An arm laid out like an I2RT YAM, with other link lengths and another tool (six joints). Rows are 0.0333 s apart.
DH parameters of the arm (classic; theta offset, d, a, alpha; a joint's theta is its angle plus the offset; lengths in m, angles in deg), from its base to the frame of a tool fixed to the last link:
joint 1: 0 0.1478 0.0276 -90
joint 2: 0 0 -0.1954 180
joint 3: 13.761 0 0.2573 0
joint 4: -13.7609 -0.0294 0.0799 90
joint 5: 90 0.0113 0 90
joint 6: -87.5 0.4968 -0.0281 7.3
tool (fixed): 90 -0.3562 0 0
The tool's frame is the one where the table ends.
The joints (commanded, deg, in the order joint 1, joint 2, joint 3, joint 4, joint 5, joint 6), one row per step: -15.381 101.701 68.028 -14.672 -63.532 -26.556; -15.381 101.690 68.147 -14.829 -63.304 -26.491; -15.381 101.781 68.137 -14.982 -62.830 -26.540; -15.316 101.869 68.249 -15.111 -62.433 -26.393; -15.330 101.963 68.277 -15.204 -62.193 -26.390; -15.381 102.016 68.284 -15.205 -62.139 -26.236; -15.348 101.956 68.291 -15.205 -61.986 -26.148; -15.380 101.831 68.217 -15.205 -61.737 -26.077; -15.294 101.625 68.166 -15.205 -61.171 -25.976; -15.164 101.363 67.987 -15.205 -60.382 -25.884; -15.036 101.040 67.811 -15.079 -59.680 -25.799
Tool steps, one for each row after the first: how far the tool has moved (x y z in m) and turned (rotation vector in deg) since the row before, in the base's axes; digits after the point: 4 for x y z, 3 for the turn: 0.0002 -0.0005 0.0002 -0.123 0.122 -0.173; -0.0002 -0.0009 -0.0016 -0.301 0.301 -0.297; 0.0002 -0.0003 -0.0008 -0.182 0.294 -0.248; -0.0001 -0.0006 -0.0010 -0.131 0.203 -0.173; -0.0001 -0.0005 -0.0005 0.055 0.175 -0.141; 0.0001 -0.0001 0.0002 -0.082 0.034 -0.099; -0.0001 -0.0007 0.0000 -0.156 0.055 -0.221; 0.0002 -0.0006 0.0003 -0.397 0.040 -0.324; -0.0001 -0.0006 -0.0004 -0.543 0.145 -0.425; 0.0002 -0.0006 0.0004 -0.532 -0.063 -0.369
